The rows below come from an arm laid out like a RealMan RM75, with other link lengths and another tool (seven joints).
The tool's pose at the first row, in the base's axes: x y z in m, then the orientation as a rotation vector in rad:
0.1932 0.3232 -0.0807 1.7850 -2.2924 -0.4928
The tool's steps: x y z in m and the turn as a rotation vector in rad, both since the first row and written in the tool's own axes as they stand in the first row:
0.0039 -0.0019 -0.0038 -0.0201 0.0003 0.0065
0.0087 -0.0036 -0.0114 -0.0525 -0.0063 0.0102
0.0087 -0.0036 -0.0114 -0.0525 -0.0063 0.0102
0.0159 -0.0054 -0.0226 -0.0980 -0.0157 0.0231
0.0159 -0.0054 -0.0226 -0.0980 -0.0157 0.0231
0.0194 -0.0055 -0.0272 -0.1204 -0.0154 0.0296
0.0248 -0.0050 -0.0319 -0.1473 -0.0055 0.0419
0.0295 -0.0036 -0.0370 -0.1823 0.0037 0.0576
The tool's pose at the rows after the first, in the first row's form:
0.1953 0.3185 -0.0781 1.7677 -2.2841 -0.5126
0.1982 0.3124 -0.0719 1.7491 -2.2699 -0.5524
0.1982 0.3124 -0.0719 1.7491 -2.2699 -0.5524
0.2020 0.3035 -0.0626 1.7131 -2.2550 -0.6062
0.2020 0.3035 -0.0626 1.7131 -2.2550 -0.6062
0.2028 0.2994 -0.0586 1.6944 -2.2444 -0.6273
0.2026 0.2937 -0.0543 1.6654 -2.2288 -0.6420
0.2019 0.2887 -0.0493 1.6285 -2.2103 -0.6643

